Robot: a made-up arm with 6 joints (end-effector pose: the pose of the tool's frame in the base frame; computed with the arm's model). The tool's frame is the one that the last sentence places.
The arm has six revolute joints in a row. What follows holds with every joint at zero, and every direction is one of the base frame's. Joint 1 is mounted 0.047 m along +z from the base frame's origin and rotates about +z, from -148.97 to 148.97 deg. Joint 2 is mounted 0.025 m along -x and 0.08 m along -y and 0.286 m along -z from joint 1 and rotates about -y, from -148.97 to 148.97 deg. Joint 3 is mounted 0.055 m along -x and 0.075 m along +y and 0.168 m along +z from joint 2 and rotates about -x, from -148.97 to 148.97 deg. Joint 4 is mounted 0.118 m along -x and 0.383 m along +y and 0.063 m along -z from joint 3 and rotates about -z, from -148.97 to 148.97 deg. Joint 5 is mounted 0.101 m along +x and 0.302 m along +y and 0.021 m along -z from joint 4 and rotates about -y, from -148.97 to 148.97 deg. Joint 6 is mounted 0.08 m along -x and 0.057 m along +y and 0.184 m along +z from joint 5 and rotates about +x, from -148.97 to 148.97 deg. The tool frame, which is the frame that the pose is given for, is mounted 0.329 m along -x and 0.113 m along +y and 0.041 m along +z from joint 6; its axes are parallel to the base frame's.
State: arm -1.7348 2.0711 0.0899 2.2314 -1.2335 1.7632
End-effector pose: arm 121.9 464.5 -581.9 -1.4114 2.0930 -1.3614
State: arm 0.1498 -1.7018 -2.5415 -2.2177 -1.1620 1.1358
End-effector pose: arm 145.2 -496.9 352.4 2.1206 0.3720 0.3634
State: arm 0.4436 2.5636 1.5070 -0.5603 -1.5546 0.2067
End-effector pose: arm 287.0 561.7 330.9 0.5348 -0.4085 -1.0379
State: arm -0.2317 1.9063 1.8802 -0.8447 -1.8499 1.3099
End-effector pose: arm 763.4 -275.1 -52.9 0.7783 -0.6712 -2.2164
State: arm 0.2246 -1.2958 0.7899 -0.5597 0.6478 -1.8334
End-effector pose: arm -620.5 50.7 216.4 -1.5541 -0.4856 1.5729
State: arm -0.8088 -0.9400 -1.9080 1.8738 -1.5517 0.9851
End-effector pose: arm -212.9 -184.1 -328.8 -0.8197 -0.3963 0.3848
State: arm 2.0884 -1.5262 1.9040 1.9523 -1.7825 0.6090
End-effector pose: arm -391.5 71.5 -278.6 -0.5473 -0.1108 0.6601
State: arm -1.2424 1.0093 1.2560 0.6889 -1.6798 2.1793
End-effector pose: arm 416.7 -50.2 -15.4 -1.0245 2.6738 1.2849
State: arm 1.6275 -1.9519 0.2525 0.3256 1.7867 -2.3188
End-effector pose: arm -463.3 -507.6 -97.2 -1.6327 -2.2771 0.8532
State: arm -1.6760 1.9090 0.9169 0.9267 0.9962 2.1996
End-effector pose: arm 184.9 -663.5 -179.9 -1.8526 -1.0927 0.6028
